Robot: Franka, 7 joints.
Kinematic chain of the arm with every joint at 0, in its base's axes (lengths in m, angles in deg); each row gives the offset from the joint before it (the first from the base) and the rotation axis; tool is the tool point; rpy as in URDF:
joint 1: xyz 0 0 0.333 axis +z
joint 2: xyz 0 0 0 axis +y
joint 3: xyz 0 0 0.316 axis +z
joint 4: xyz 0.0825 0 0 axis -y
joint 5: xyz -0.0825 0 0.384 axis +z
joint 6: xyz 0 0 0 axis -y
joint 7: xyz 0.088 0 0 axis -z
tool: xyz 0 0 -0.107 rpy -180 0 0
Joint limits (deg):
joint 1: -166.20..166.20
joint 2: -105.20..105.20
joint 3: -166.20..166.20
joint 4: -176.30..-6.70
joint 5: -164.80..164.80
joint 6: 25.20..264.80
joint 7: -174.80..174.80
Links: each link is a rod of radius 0.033 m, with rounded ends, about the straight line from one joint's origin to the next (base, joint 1, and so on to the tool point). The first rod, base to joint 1, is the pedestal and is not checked.
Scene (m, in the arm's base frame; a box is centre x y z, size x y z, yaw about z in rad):
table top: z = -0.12
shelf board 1: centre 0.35 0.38 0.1 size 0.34 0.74 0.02 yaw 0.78
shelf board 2: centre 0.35 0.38 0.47 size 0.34 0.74 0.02 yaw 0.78
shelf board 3: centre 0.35 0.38 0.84 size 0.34 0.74 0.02 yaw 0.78
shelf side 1: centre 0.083 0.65 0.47 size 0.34 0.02 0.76 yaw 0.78
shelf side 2: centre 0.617 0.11 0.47 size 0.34 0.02 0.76 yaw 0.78
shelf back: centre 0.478 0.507 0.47 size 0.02 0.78 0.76 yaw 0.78
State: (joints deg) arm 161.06 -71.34 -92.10 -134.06 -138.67 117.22 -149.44
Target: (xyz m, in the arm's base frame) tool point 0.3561 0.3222 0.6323
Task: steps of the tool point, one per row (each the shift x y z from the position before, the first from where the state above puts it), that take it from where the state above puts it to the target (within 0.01 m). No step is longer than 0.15 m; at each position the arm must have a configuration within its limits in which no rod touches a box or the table.
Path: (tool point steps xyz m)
1: -0.0657 -0.0685 -0.0133
2: -0.0749 -0.0737 0.0005
3: -0.0802 -0.0763 0.0128
4: 0.0490 0.0194 0.0712
5: 0.0496 -0.0109 0.0869
6: 0.0407 -0.0478 0.0926
7: 0.0204 -0.0850 0.0857
8: 0.0697 0.0483 0.0138
9: 0.0623 0.0636 -0.0020
10: 0.0506 0.0688 -0.0118

